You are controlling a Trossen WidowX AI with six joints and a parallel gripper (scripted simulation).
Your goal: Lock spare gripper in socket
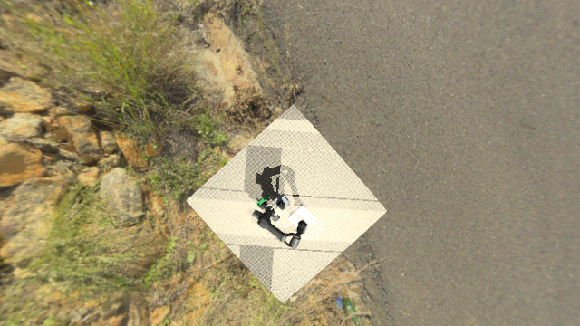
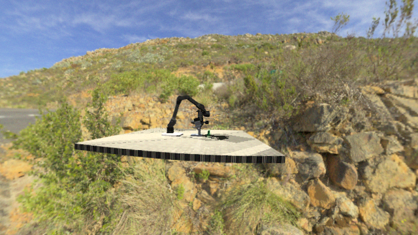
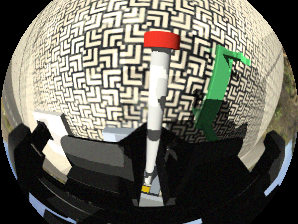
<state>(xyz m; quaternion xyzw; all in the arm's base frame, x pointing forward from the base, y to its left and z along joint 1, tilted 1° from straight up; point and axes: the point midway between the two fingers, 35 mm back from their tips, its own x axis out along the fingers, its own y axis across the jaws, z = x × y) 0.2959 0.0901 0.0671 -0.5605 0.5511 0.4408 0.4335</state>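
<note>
Now: gripper tip 90 mm to the left of the grey mount and 10 mm past it. The rest, counted from my gripper tip: green strip (100 mm ahead, 30 mm to the left, 20 mm below); then spare gripper (90 mm to the right, 80 mm above, 10 mm behind).
</note>
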